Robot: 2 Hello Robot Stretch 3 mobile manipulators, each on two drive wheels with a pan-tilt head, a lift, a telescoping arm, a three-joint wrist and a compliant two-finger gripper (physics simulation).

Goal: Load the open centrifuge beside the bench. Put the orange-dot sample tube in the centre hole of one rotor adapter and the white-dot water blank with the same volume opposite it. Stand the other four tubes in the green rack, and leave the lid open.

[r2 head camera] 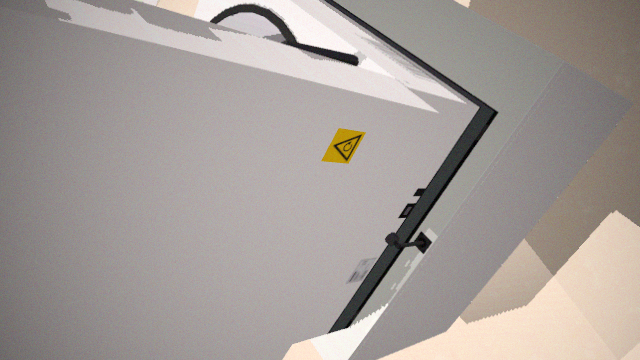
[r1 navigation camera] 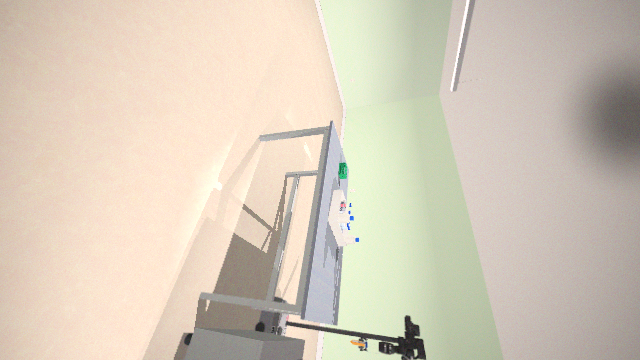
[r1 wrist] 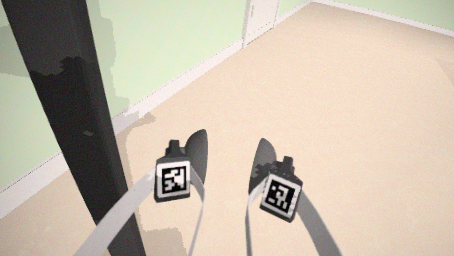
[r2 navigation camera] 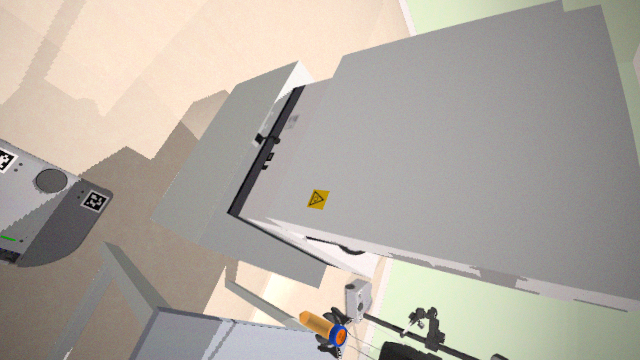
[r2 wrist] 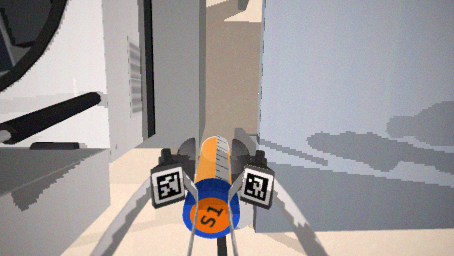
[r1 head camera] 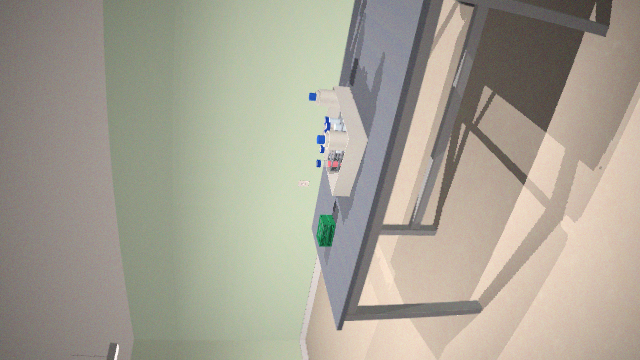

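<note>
r2's gripper (r2 navigation camera: 327, 332) (r2 wrist: 215, 152) is shut on the orange-dot tube (r2 navigation camera: 314, 322) (r2 wrist: 212, 167), blue cap up, marked S1. In r2's wrist view it shows against the gap between bench and centrifuge (r2 head camera: 540, 130) (r2 navigation camera: 200, 165) (r2 wrist: 177, 60). The centrifuge lid (r2 head camera: 200, 200) (r2 navigation camera: 450, 150) stands open and hides most of the bowl in r2's head view; rotor adapters cannot be made out. r1's gripper (r1 wrist: 230, 160) is open and empty. The green rack (r1 head camera: 326, 231) (r1 navigation camera: 343, 170) stands on the bench. Blue-capped items stand in a white tray (r1 head camera: 356, 150); the white dot cannot be told.
The bench (r1 head camera: 370, 200) (r1 navigation camera: 320, 280) (r2 navigation camera: 180, 335) (r2 wrist: 350, 65) stands beside the centrifuge. White bottles (r1 head camera: 327, 97) stand at the tray. A dark post (r1 wrist: 75, 100) rises left of r1's gripper. A robot base (r2 navigation camera: 50, 210) is low at the left of r2's navigation view. A black rod (r2 head camera: 325, 52) (r2 wrist: 55, 117) stands by the bowl.
</note>
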